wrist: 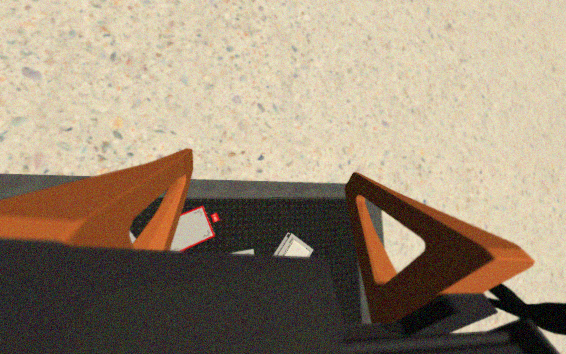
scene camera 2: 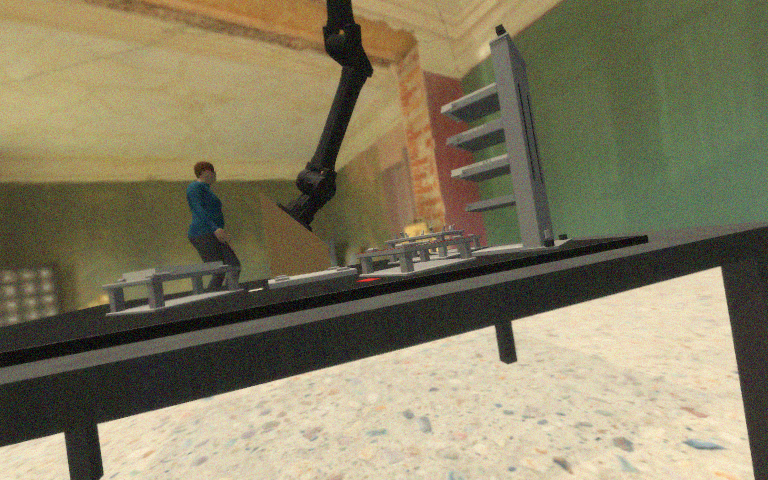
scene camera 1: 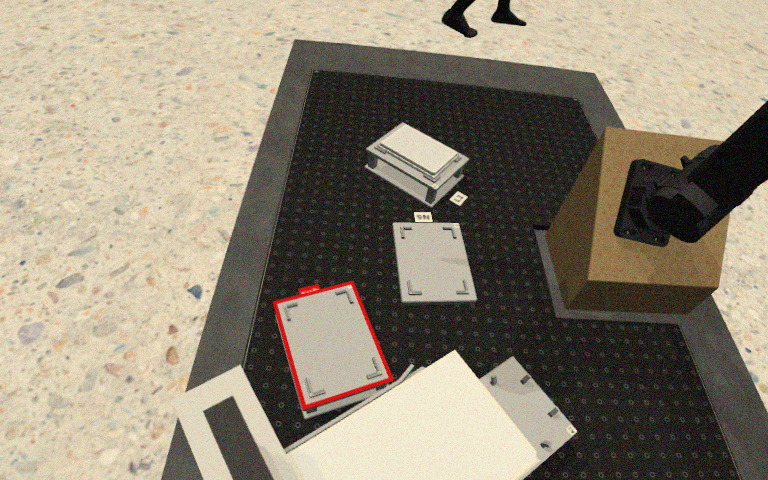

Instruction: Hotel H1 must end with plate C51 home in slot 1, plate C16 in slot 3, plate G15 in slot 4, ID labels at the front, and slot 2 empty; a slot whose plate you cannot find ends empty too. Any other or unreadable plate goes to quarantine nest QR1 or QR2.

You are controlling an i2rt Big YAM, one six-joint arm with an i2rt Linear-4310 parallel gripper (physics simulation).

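Seen in the pictures: gripper, fingertip midpoint: (wrist: 277, 170); arm's base, link origin: (scene camera 2: 292, 221) (scene camera 1: 646, 203).
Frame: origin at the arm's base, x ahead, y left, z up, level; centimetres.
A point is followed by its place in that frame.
Observation:
The hotel's upright post (scene camera 2: 523, 147) {x 47.2, y 45.1, z 2.0 cm} has several shelves. The upper three look thick, as if bearing plates; the bottom shelf (scene camera 2: 491, 204) {x 39.7, y 41.8, z -6.6 cm} looks thin. In scene camera 1 a large cream plate top (scene camera 1: 419, 424) {x 35.6, y 42.6, z 16.7 cm} covers the lower shelves. A white plate (scene camera 1: 417, 148) {x 35.2, y -16.9, z -9.9 cm} (scene camera 2: 144, 275) {x 41.2, y -19.2, z -10.8 cm} (wrist: 298, 248) {x 39.3, y -19.2, z -9.9 cm} lies on a raised nest at the far end. A flat grey nest (scene camera 1: 434, 263) {x 30.2, y 5.7, z -15.1 cm} shows four corner stops and no plate. A red-edged raised nest (scene camera 1: 334, 342) {x 43.7, y 23.8, z -12.3 cm} (wrist: 192, 229) {x 44.7, y 21.4, z -12.3 cm} bears no plate. Plate IDs are not readable. My gripper (wrist: 277, 170) {x 55.1, y 12.3, z 58.9 cm} is open and empty, high above the table's edge.
A brown pedestal (scene camera 1: 651, 268) {x -3.0, y 6.7, z -7.2 cm} (scene camera 2: 294, 243) {x 8.2, y 0.4, z -7.1 cm} carries the arm. A grey nest (scene camera 1: 529, 396) {x 17.8, y 28.5, z -10.3 cm} with pegs stands beside the hotel, partly hidden. A grey rim (scene camera 1: 271, 152) {x 64.5, y -18.6, z -17.6 cm} borders the black perforated table top (scene camera 1: 509, 339) {x 17.8, y 17.3, z -16.3 cm}. A person (scene camera 1: 459, 22) (scene camera 2: 205, 209) stands beyond the table.

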